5 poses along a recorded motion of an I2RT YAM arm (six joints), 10 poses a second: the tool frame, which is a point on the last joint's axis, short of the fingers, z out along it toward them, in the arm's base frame.
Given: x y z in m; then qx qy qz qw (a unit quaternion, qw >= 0).
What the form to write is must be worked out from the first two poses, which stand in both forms.
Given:
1: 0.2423, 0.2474, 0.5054, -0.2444, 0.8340, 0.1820, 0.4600
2: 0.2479, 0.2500, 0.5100, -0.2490, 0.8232, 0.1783, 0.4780
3: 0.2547, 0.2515, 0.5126, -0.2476, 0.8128, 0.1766, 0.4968
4: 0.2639, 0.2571, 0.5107, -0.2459, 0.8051, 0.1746, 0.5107
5: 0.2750, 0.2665, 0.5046, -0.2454, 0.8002, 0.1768, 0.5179
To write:
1: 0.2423, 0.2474, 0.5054, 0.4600, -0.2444, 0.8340, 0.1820
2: 0.2479, 0.2500, 0.5100, 0.4780, -0.2490, 0.8232, 0.1783
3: 0.2547, 0.2515, 0.5126, 0.4968, -0.2476, 0.8128, 0.1766
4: 0.2639, 0.2571, 0.5107, 0.5107, -0.2459, 0.8051, 0.1746
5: 0.2750, 0.2665, 0.5046, 0.5179, -0.2454, 0.8002, 0.1768
